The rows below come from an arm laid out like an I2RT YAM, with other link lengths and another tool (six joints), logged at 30 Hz.
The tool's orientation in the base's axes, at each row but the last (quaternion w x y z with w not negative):
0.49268, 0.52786, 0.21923, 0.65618
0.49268, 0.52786, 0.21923, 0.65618
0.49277, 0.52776, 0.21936, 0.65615
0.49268, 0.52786, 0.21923, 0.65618
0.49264, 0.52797, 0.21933, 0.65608
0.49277, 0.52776, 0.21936, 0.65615
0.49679, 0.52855, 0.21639, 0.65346
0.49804, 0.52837, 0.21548, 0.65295
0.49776, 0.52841, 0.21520, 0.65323
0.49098, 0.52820, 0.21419, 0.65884
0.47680, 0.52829, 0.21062, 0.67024
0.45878, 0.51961, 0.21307, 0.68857
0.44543, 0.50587, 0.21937, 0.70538
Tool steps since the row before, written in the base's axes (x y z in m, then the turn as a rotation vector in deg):
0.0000, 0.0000, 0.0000, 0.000, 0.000, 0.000
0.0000, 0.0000, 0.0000, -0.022, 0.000, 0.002
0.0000, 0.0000, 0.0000, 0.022, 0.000, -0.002
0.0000, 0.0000, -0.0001, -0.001, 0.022, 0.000
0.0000, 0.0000, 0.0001, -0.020, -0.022, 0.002
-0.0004, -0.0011, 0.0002, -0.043, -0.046, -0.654
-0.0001, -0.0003, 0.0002, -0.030, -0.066, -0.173
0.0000, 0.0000, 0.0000, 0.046, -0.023, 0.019
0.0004, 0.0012, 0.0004, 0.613, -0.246, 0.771
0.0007, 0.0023, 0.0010, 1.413, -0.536, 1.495
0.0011, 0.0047, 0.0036, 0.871, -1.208, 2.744
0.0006, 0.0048, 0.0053, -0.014, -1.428, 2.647
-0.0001, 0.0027, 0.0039, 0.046, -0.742, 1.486
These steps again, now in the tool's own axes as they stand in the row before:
0.0000, 0.0000, 0.0000, 0.000, 0.000, 0.000
0.0000, 0.0000, 0.0000, 0.000, 0.011, -0.019
0.0000, 0.0000, 0.0000, 0.000, -0.011, 0.019
0.0000, -0.0001, 0.0000, 0.019, -0.009, -0.006
0.0000, 0.0001, 0.0000, -0.019, 0.019, -0.012
-0.0009, 0.0008, 0.0000, -0.354, -0.491, -0.255
-0.0002, 0.0003, 0.0001, -0.142, -0.100, -0.071
0.0000, 0.0000, 0.0000, -0.009, 0.005, 0.054
0.0013, -0.0003, 0.0002, 0.184, 0.464, 0.884
0.0025, -0.0005, 0.0004, 0.315, 0.831, 1.931
0.0059, 0.0002, 0.0012, 0.362, 2.346, 2.028
0.0068, 0.0015, 0.0016, 0.159, 2.742, 1.226
0.0043, 0.0016, 0.0011, 0.135, 1.487, 0.729

